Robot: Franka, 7 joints.
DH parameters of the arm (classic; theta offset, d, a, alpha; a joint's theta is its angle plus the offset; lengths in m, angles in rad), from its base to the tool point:
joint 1: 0 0.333 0 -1.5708
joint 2: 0 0 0 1.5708
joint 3: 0 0.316 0.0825 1.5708
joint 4: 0 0 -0.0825 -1.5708
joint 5: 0 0.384 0 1.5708
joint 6: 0 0 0.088 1.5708
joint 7: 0 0.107 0 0
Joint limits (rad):
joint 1: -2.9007..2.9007
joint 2: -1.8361..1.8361
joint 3: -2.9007..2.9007
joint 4: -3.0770..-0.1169
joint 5: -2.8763..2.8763
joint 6: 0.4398..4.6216
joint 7: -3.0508..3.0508
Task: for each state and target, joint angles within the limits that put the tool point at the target. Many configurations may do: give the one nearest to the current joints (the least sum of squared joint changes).
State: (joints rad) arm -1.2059 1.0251 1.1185 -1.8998 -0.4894 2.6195 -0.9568
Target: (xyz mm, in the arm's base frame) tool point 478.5 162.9 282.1
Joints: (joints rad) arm -1.1792 1.0045 1.4419 -2.3842 -0.5015 2.5309 -0.9568
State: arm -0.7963 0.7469 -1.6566 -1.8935 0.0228 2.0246 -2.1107
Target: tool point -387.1 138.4 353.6
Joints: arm -1.4282 0.5050 -2.0209 -2.4866 -0.0333 1.9640 -2.1107
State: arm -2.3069 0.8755 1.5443 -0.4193 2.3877 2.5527 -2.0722
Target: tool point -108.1 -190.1 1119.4
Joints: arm -2.6199 0.1402 1.4773 -0.1169 2.3112 3.1554 -2.0722
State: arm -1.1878 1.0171 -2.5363 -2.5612 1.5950 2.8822 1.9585
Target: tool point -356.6 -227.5 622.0
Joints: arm -0.7992 1.2231 -2.1078 -2.3380 1.5793 2.7963 1.9585
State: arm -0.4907 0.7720 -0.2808 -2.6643 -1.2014 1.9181 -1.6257
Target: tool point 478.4 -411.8 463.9
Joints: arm -0.4011 0.2025 -0.2336 -1.8315 -1.2999 2.0135 -1.6257
